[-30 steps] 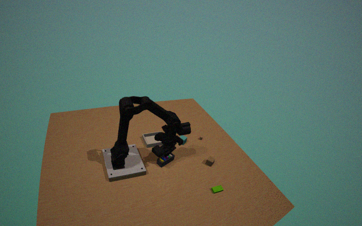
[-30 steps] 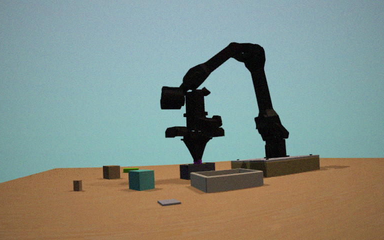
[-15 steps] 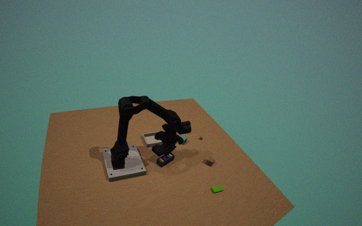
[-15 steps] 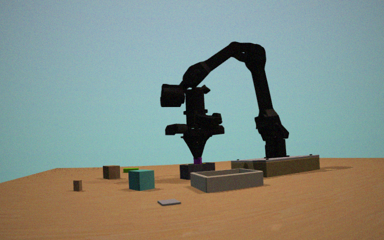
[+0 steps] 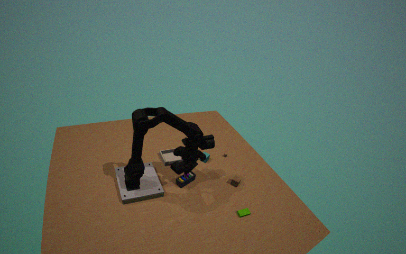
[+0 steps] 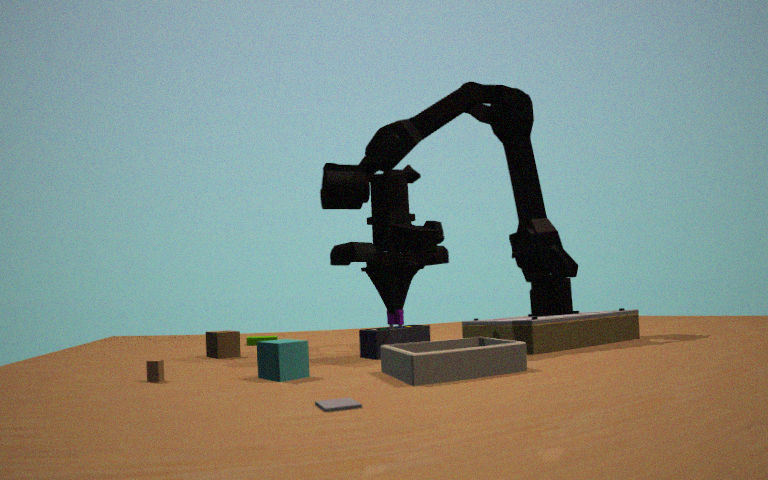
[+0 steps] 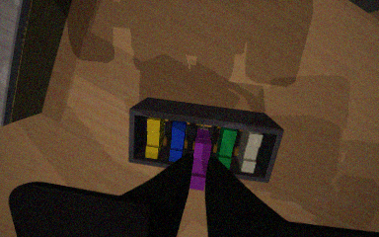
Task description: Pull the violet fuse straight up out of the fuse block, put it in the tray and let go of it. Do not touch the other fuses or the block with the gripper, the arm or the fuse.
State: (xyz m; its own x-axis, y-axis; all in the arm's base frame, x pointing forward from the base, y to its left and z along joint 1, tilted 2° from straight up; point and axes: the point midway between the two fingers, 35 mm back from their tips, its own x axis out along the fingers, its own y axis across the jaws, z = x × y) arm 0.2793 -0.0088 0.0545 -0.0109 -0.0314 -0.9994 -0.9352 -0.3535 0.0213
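The tray lies 19 cm to the left of my gripper tip and 6 cm below it. Round my gripper tip: brown cube 25 cm ahead, 10 cm to the right, 4 cm below; then teal cube 18 cm ahead, 13 cm to the left, 4 cm below; then violet fuse 1 cm below.
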